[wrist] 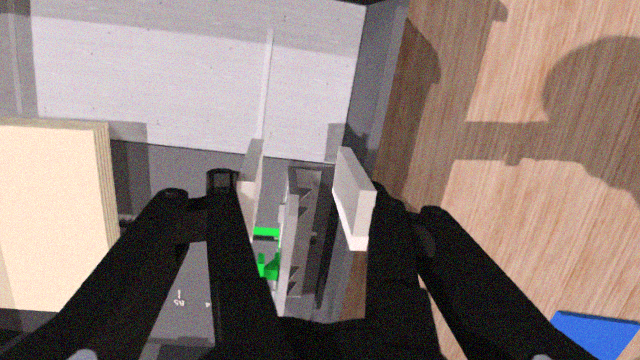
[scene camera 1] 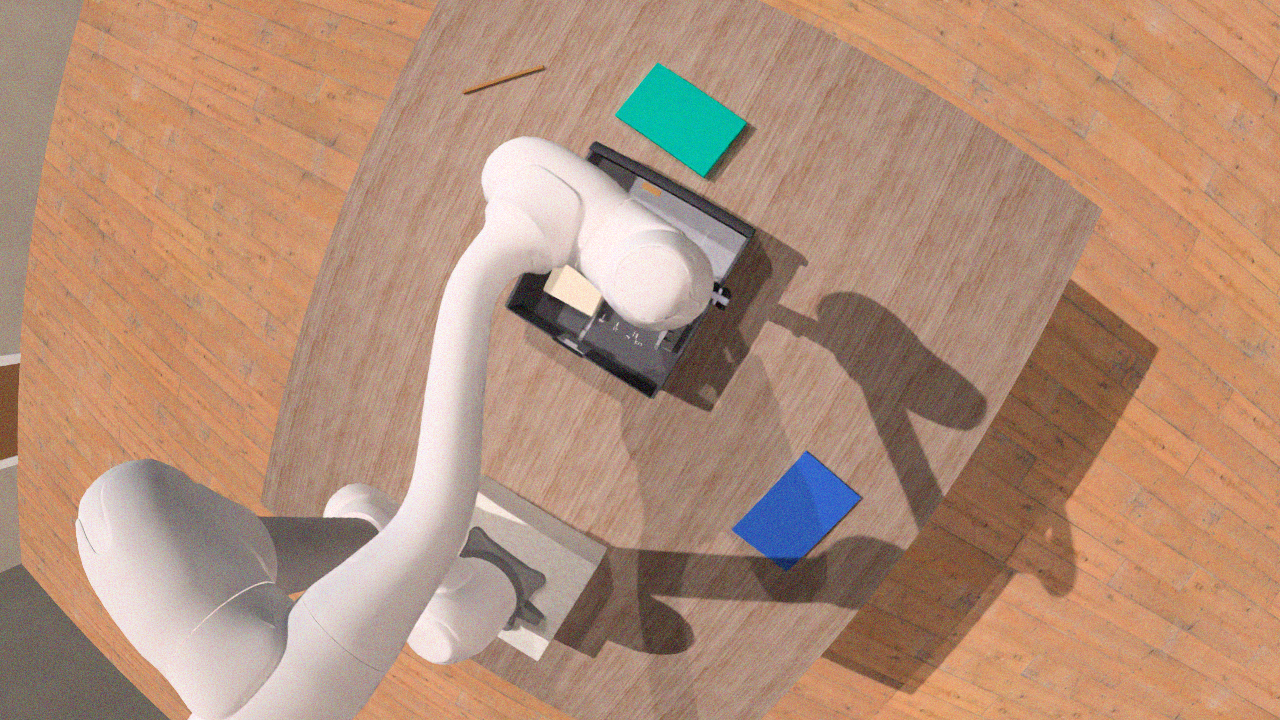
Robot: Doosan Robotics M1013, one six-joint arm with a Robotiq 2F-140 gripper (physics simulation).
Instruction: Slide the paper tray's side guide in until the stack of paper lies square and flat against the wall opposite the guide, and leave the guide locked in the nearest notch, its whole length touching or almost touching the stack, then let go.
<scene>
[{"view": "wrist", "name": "my gripper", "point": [299,166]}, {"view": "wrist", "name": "cream paper stack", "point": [66,220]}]
</scene>
